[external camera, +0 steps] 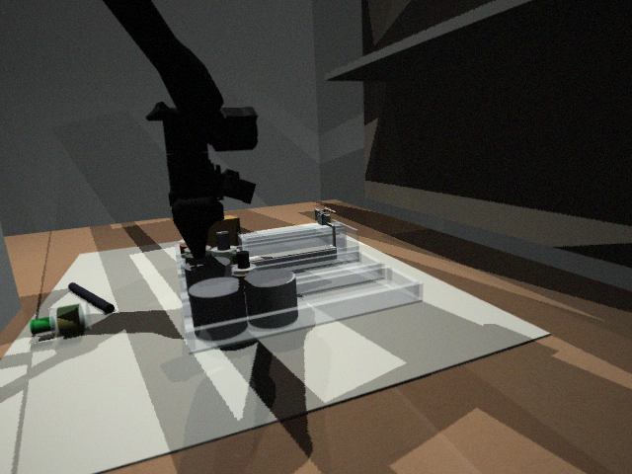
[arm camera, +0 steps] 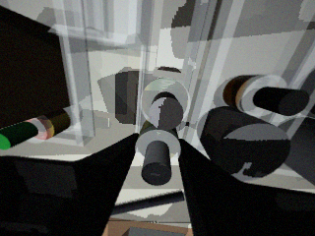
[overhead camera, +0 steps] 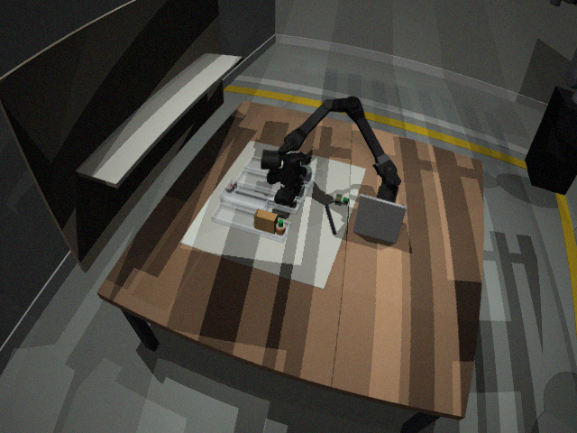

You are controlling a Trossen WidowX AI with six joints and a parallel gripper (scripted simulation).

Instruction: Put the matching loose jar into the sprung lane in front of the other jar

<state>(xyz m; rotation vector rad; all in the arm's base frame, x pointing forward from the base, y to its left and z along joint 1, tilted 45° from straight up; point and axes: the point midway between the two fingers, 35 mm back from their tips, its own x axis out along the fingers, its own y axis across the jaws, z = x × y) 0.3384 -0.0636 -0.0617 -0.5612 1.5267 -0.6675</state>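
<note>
Now: the black stick 16 cm behind my gripper tip, 1 cm to the left of it and 3 cm below it. Round my gripper tip: pusher plate (15 cm ahead, 2 cm to the left, 1 cm above); clear rack (14 cm ahead, 2 cm to the left, 2 cm below); brown box (6 cm ahead, 12 cm to the left).
</note>
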